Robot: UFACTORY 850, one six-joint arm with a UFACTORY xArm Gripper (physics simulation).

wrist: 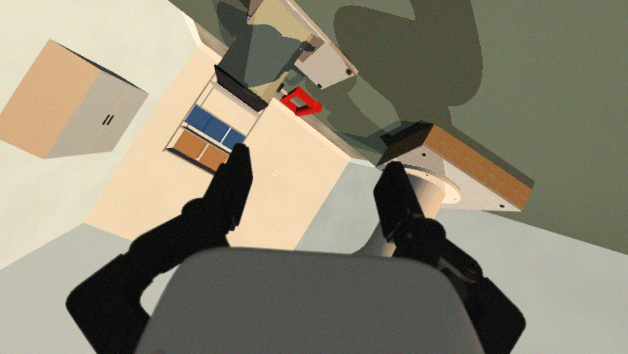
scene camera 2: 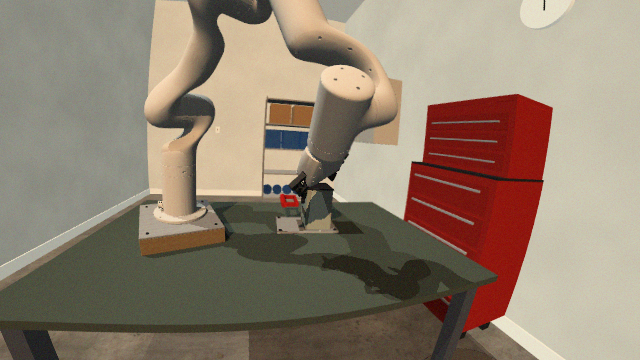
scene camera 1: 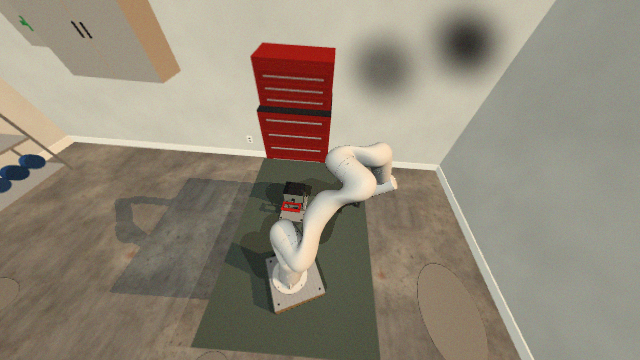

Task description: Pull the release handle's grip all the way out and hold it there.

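Note:
The release handle's red grip point(scene camera 1: 298, 207) point(scene camera 2: 283, 201) point(wrist: 315, 107) is a rectangular loop on the side of a box-shaped housing point(scene camera 1: 295, 189) point(scene camera 2: 318, 210) point(wrist: 265, 55) with a dark top. The housing stands on a light base plate point(scene camera 1: 291, 216) point(scene camera 2: 287, 225) point(wrist: 327, 65). My gripper point(wrist: 317, 168) is open and empty, its black fingers wide apart. In the wrist view the grip lies beyond the fingertips, apart from them. In the second scene view the gripper is partly hidden by the wrist, near the housing's top; in the first the arm hides most of it.
The arm's base block point(scene camera 1: 300, 295) point(scene camera 2: 182, 242) point(wrist: 480, 165) stands on the green table point(scene camera 1: 345, 310) point(scene camera 2: 200, 290) point(wrist: 550, 100), near the housing. A red tool cabinet point(scene camera 1: 295, 90) point(scene camera 2: 470, 145) stands behind the table. The arm reaches over the table beside the housing.

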